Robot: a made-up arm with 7 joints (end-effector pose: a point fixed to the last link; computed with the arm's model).
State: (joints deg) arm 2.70 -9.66 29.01 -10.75 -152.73 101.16 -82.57
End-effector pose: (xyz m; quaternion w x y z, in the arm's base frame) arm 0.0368 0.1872 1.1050 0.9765 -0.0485 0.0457 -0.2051
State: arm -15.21 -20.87 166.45 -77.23 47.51 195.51 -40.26
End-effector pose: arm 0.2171 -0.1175 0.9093 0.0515 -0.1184 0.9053 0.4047
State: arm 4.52 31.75 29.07 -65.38 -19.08 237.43 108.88
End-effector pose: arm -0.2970 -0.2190 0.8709 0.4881 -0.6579 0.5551 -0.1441
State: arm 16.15 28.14 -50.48 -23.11 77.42 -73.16 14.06
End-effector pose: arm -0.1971 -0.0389 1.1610 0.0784 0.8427 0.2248 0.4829
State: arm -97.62 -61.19 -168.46 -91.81 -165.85 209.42 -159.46
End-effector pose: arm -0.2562 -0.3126 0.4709 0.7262 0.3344 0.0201 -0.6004
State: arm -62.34 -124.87 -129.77 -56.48 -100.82 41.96 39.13
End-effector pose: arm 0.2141 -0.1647 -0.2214 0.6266 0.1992 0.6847 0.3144
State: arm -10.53 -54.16 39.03 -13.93 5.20 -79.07 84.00
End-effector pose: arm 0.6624 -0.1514 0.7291 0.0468 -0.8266 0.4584 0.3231
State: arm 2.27 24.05 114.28 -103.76 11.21 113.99 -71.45
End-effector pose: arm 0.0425 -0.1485 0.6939 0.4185 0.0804 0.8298 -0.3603
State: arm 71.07 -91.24 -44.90 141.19 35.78 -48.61 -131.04
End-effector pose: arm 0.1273 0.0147 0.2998 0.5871 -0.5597 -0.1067 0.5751
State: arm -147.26 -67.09 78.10 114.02 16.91 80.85 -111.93
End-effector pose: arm -0.2507 -0.4805 0.3991 0.2352 0.8119 -0.0707 0.5296
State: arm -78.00 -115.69 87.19 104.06 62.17 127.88 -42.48
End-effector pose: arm 0.1750 -0.2361 0.1181 0.4596 -0.5033 0.7268 -0.0849
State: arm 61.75 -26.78 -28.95 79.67 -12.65 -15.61 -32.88
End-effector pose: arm 0.5547 0.3003 0.6881 0.2206 0.7976 0.5060 -0.2431
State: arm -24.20 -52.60 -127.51 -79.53 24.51 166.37 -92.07
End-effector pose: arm 0.3337 -0.0918 0.6916 0.2117 -0.6596 0.5328 0.4860
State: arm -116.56 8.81 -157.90 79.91 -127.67 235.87 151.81
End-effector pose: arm -0.0386 0.2584 1.0336 0.1676 -0.2444 -0.7825 0.5476
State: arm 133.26 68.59 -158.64 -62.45 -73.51 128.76 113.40
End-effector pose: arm 0.2646 -0.0896 0.7687 0.0144 -0.0512 -0.1523 -0.9869
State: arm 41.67 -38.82 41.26 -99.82 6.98 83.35 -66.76
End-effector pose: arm 0.2325 -0.1799 0.6618 0.0067 0.0266 0.5320 -0.8463
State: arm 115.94 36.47 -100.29 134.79 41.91 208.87 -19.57
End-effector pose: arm 0.1445 -0.1199 0.6286 0.2065 0.3940 -0.4464 0.7764
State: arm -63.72 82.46 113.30 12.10 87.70 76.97 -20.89
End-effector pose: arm -0.1686 0.7210 0.5115 0.5343 -0.4447 -0.6198 -0.3640
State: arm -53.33 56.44 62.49 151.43 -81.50 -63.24 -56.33
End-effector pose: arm 0.0748 0.1264 0.7212 0.4561 0.3879 -0.2654 -0.7557
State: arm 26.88 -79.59 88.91 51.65 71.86 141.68 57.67
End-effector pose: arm 0.3742 0.3292 0.3884 0.3427 -0.2305 0.8744 0.2548
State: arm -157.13 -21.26 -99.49 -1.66 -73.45 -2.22 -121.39
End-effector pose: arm -0.2768 -0.1746 1.2002 0.5875 0.1353 0.5622 0.5661
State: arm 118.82 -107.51 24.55 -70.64 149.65 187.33 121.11
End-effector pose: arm -0.3243 0.4293 0.3475 0.1066 -0.2799 -0.9008 -0.3146
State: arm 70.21 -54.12 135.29 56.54 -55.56 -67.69 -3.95
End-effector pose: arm -0.0595 0.5151 0.8388 0.0955 0.0852 0.9859 -0.1075
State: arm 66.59 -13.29 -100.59 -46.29 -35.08 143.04 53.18
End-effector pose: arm -0.0644 0.1872 0.7849 0.1143 -0.5011 0.5894 0.6233
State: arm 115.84 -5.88 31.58 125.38 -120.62 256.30 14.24
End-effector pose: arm -0.2215 0.2439 0.8659 0.5950 0.4751 -0.0183 0.6480
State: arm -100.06 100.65 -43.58 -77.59 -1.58 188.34 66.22
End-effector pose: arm 0.0060 0.4273 0.2230 0.0881 0.1436 0.6350 -0.7539
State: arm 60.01 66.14 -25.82 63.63 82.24 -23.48 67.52
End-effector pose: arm -0.0161 -0.3107 1.0225 0.6929 -0.6092 -0.3611 0.1357
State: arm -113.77 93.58 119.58 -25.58 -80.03 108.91 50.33
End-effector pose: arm -0.0927 0.6616 0.3063 0.0511 0.0762 -0.7386 -0.6679
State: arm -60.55 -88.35 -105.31 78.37 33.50 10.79 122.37
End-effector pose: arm -0.1906 -0.6483 0.5905 0.5077 -0.5697 -0.6339 0.1258
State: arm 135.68 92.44 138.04 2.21 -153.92 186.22 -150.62
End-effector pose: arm 0.5316 -0.2176 0.2863 0.1247 0.7800 -0.6037 -0.1078
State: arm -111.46 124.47 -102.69 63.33 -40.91 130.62 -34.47
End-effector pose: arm 0.0716 0.6100 0.0305 0.5835 -0.6216 -0.4521 -0.2621
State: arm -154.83 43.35 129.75 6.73 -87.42 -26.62 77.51
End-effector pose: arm 0.4458 0.3010 1.0718 0.4675 0.0889 -0.6459 0.5970
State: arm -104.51 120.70 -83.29 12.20 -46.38 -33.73 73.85
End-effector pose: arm 0.0174 0.6727 -0.1067 0.3791 0.7418 0.1226 -0.5394
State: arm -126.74 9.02 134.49 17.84 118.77 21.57 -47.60
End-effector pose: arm 0.2836 0.2569 1.1576 0.6172 -0.2042 -0.4961 -0.5755
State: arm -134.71 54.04 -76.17 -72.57 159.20 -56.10 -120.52
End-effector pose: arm 0.4068 -0.0249 0.7822 0.1968 -0.6742 -0.3539 0.6177
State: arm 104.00 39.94 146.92 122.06 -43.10 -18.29 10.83
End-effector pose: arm -0.1301 -0.4355 0.4218 0.1508 -0.3677 0.4919 0.7746
